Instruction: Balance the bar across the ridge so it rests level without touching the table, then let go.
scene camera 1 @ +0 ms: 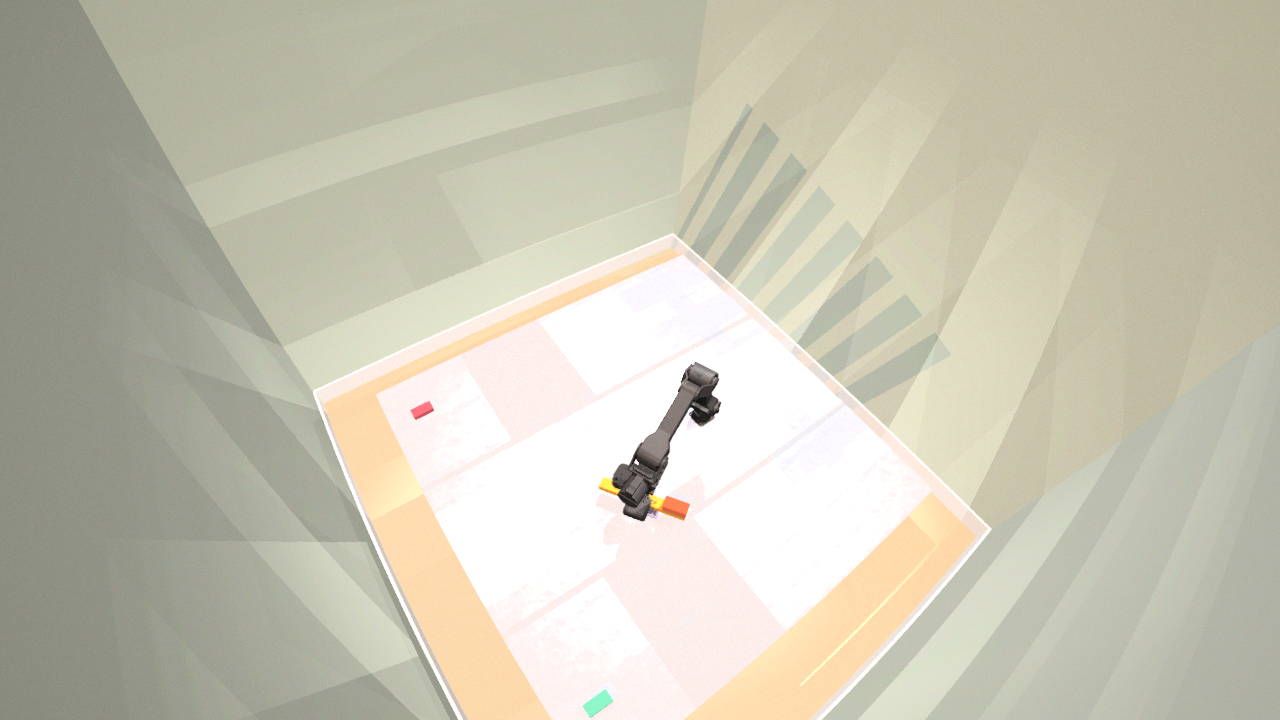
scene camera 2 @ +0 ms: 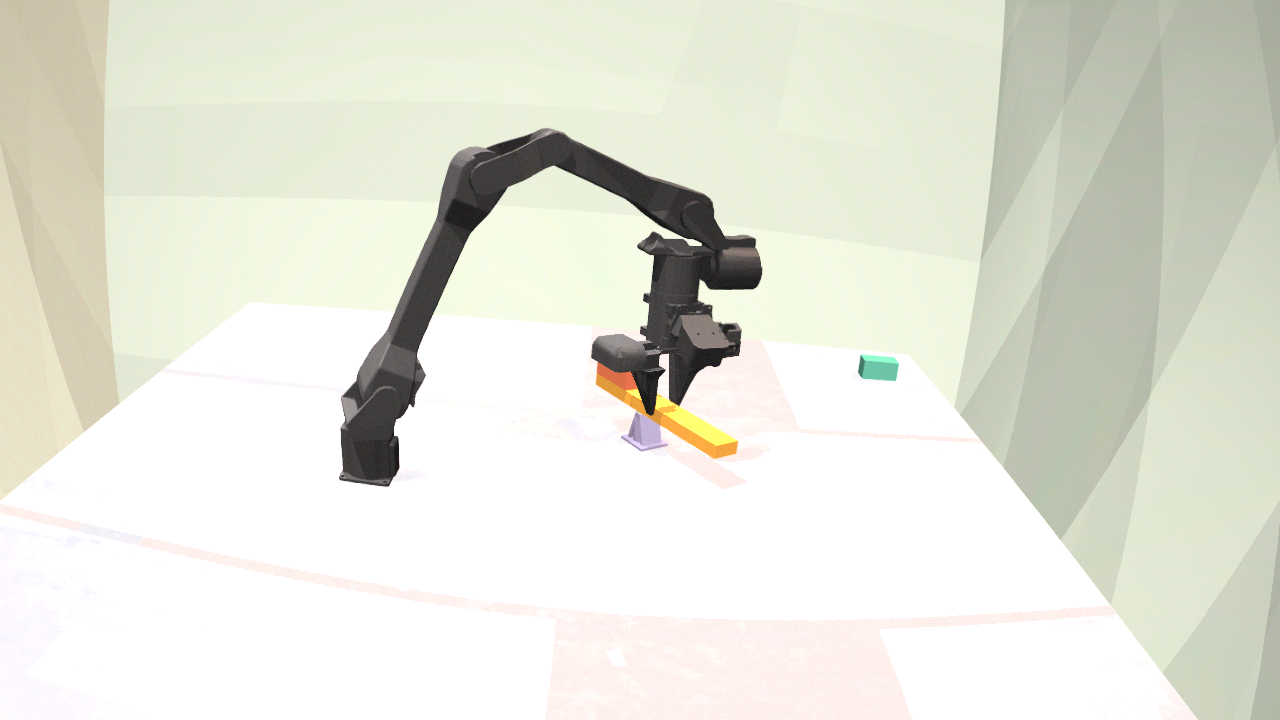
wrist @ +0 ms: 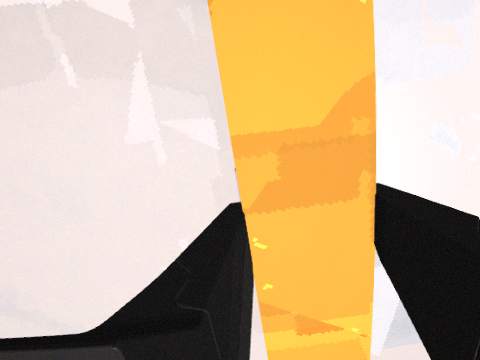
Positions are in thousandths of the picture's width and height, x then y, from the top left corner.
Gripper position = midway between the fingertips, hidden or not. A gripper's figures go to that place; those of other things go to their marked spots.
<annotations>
My gripper (scene camera 2: 517, 573): 113 cm from the lens. A bar (scene camera 2: 557, 615) is 104 cm from the lens.
</annotations>
